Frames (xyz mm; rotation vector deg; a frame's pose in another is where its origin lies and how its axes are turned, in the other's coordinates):
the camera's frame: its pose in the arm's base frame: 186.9 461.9 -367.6 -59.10 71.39 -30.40
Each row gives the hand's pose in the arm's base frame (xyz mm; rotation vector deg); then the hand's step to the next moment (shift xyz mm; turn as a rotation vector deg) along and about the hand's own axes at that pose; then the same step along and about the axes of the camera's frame.
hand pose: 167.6 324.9 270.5 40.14 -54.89 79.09
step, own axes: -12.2 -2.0 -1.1 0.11 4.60 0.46
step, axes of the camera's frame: 10.6 6.4 1.2 -1.26 1.16 -4.29
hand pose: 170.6 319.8 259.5 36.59 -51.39 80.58
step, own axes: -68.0 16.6 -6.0 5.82 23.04 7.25
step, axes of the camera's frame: 53.6 40.7 -20.1 -9.26 -0.59 -23.05
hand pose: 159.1 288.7 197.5 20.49 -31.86 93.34
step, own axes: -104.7 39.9 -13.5 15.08 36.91 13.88
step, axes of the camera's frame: 97.6 28.1 -49.1 -20.54 -3.33 -36.74
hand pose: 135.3 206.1 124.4 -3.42 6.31 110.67
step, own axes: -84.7 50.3 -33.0 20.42 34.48 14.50
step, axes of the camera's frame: 87.6 -25.0 -50.0 -25.20 -0.59 -34.36
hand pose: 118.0 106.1 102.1 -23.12 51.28 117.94
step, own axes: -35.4 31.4 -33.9 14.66 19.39 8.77
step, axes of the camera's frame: 39.4 -35.1 -24.5 -15.84 2.26 -20.29
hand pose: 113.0 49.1 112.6 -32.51 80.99 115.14
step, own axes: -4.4 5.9 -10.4 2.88 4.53 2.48
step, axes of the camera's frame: 8.0 -8.5 -5.1 -4.07 0.15 -4.29
